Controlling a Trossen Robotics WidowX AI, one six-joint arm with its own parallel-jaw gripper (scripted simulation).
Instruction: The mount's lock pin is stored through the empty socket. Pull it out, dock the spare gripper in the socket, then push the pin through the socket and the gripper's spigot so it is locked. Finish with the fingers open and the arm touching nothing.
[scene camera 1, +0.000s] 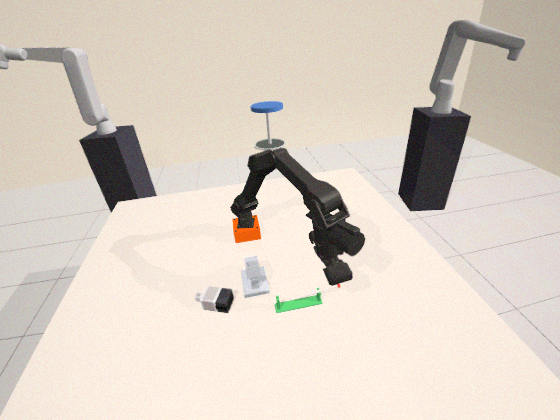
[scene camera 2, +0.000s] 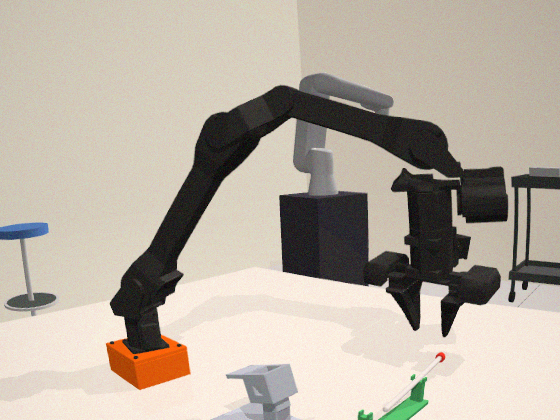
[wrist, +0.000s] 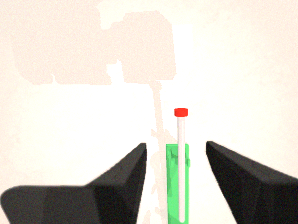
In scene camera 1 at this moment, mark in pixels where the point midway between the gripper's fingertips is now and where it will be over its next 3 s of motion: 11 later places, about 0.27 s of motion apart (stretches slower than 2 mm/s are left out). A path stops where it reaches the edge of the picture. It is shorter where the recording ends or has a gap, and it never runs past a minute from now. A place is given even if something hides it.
The gripper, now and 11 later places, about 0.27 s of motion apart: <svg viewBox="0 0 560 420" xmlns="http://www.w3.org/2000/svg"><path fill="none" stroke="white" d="M331 273L325 271L311 267L312 272L311 283L311 286L311 290L312 293L312 296L311 297L311 298L310 297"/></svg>
